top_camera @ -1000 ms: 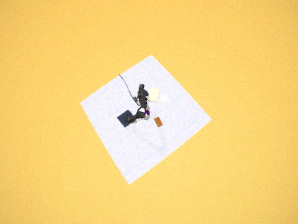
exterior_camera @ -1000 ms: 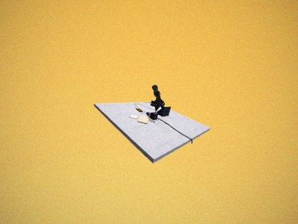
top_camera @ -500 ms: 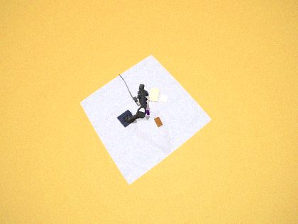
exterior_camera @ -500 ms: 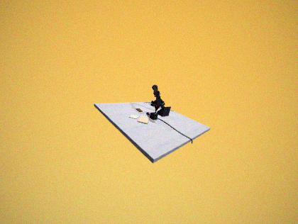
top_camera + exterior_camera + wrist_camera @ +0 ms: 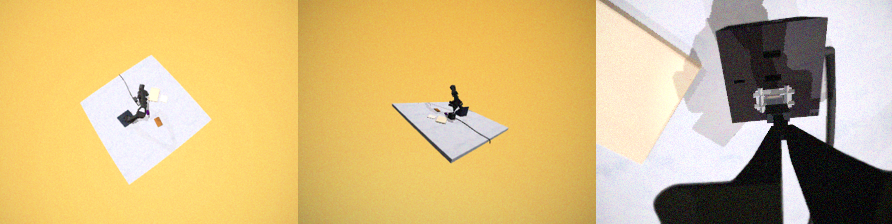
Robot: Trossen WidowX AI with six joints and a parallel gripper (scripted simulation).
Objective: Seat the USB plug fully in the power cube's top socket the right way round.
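The USB plug lies 20 mm below my gripper tip. Round my gripper tip: cream card: 180 mm ahead, 110 mm below, 40 mm to the right; then orange block: 340 mm to the right, 110 mm below, 40 mm behind; then purple block: 160 mm to the right, 110 mm below, 50 mm behind.
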